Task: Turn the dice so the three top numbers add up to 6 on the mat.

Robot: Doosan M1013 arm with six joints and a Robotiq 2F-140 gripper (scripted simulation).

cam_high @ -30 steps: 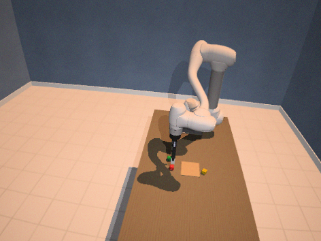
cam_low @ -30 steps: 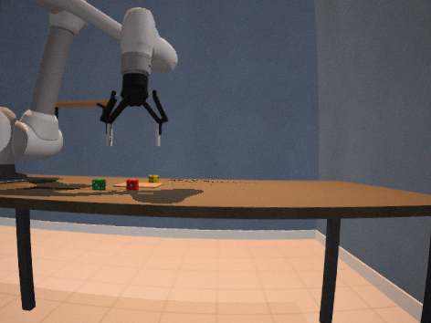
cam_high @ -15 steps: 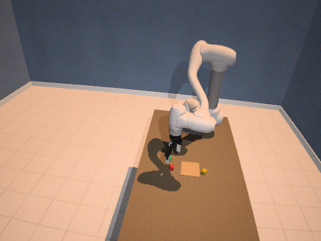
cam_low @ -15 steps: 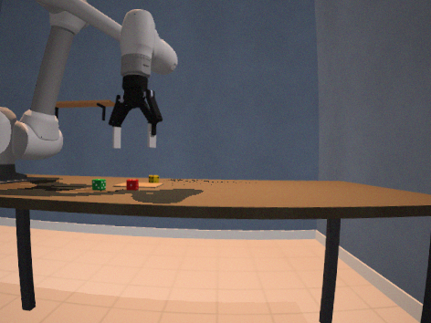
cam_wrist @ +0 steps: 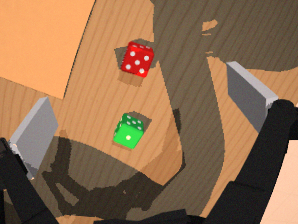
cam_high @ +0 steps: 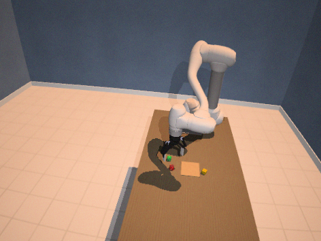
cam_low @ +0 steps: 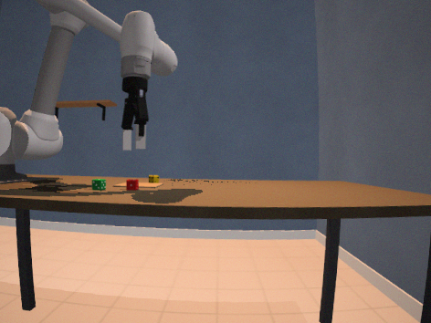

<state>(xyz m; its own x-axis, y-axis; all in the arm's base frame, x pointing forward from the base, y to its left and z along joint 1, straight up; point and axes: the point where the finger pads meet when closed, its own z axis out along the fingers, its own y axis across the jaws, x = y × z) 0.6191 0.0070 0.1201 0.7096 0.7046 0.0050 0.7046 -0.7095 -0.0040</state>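
My gripper is now 110 mm above the red die. From my hand the other things lie so: yellow die: 40 mm behind, 240 mm to the left, 110 mm below; tan mat: 50 mm behind, 130 mm to the left, 130 mm below; green die: 90 mm behind, 40 mm to the right, 110 mm below.
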